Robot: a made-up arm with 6 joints. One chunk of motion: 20 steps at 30 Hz.
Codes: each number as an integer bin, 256 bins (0 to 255) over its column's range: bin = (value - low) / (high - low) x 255, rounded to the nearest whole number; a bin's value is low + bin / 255 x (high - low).
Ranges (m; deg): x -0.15..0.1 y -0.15..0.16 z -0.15..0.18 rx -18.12..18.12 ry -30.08..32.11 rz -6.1..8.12
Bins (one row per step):
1: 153 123 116 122 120 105
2: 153 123 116 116 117 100
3: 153 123 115 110 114 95
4: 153 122 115 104 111 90
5: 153 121 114 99 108 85
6: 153 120 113 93 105 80
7: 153 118 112 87 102 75
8: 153 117 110 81 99 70
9: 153 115 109 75 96 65
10: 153 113 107 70 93 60
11: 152 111 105 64 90 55
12: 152 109 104 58 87 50
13: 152 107 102 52 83 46
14: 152 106 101 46 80 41
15: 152 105 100 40 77 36
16: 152 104 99 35 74 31
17: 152 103 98 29 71 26
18: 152 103 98 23 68 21
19: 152 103 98 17 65 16
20: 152 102 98 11 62 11
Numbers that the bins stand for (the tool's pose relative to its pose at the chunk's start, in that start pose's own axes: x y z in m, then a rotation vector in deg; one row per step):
1: 0.0000 -0.0005 0.0001 -0.78 -0.81 -0.24
2: 0.0000 -0.0005 0.0001 -1.63 -1.55 -0.52
3: 0.0000 -0.0005 -0.0012 -2.49 -2.28 -0.80
4: 0.0000 -0.0017 -0.0012 -3.34 -3.01 -1.08
5: 0.0000 -0.0029 -0.0025 -4.05 -3.74 -1.36
6: 0.0000 -0.0041 -0.0038 -4.90 -4.47 -1.64
7: 0.0000 -0.0065 -0.0051 -5.76 -5.20 -1.92
8: 0.0000 -0.0078 -0.0076 -6.61 -5.94 -2.20
9: 0.0000 -0.0102 -0.0089 -7.46 -6.67 -2.48
10: 0.0000 -0.0126 -0.0115 -8.17 -7.40 -2.75
11: -0.0010 -0.0151 -0.0141 -9.02 -8.13 -3.03
12: -0.0010 -0.0175 -0.0154 -9.88 -8.86 -3.31
13: -0.0010 -0.0199 -0.0180 -10.73 -9.84 -3.53
14: -0.0010 -0.0211 -0.0193 -11.58 -10.57 -3.81
15: -0.0010 -0.0224 -0.0206 -12.44 -11.30 -4.09
16: -0.0010 -0.0236 -0.0219 -13.15 -12.03 -4.37
17: -0.0010 -0.0248 -0.0232 -14.00 -12.76 -4.65
18: -0.0010 -0.0248 -0.0232 -14.85 -13.50 -4.93
19: -0.0010 -0.0248 -0.0232 -15.70 -14.23 -5.21
20: -0.0010 -0.0260 -0.0232 -16.56 -14.96 -5.49

